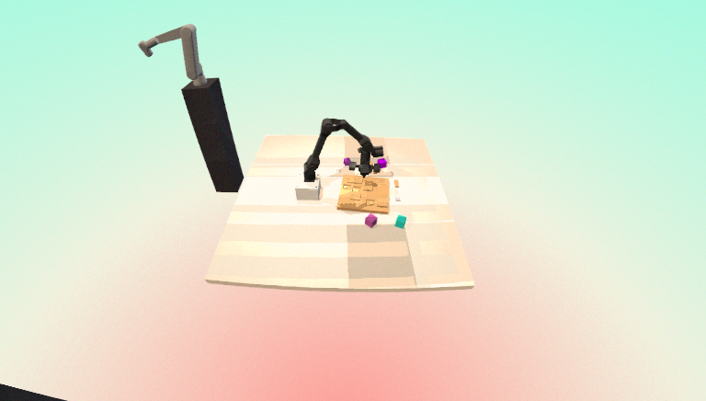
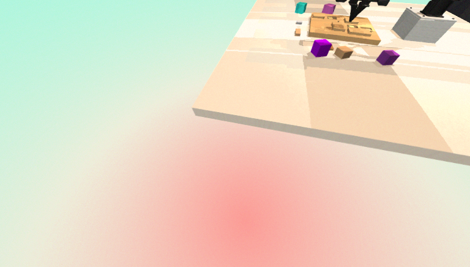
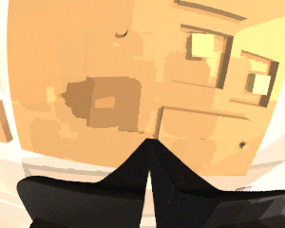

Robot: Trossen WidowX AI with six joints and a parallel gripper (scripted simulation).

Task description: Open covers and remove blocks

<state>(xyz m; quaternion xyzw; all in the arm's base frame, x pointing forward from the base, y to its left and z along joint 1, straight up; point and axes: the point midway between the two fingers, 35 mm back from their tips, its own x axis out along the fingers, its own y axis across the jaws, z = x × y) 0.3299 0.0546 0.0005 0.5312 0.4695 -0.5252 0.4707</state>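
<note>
Now: gripper tip 20 cm short of the small grey piece, 13 cm to the left of it and 6 cm above it. From my gripper tip the other things lie so: magenta block (32 cm to the right, 4 cm below, 2 cm ahead); then dark purple block (22 cm to the left, 10 cm behind, 4 cm below); then small orange piece (21 cm ahead, 6 cm below, 1 cm to the left).
</note>
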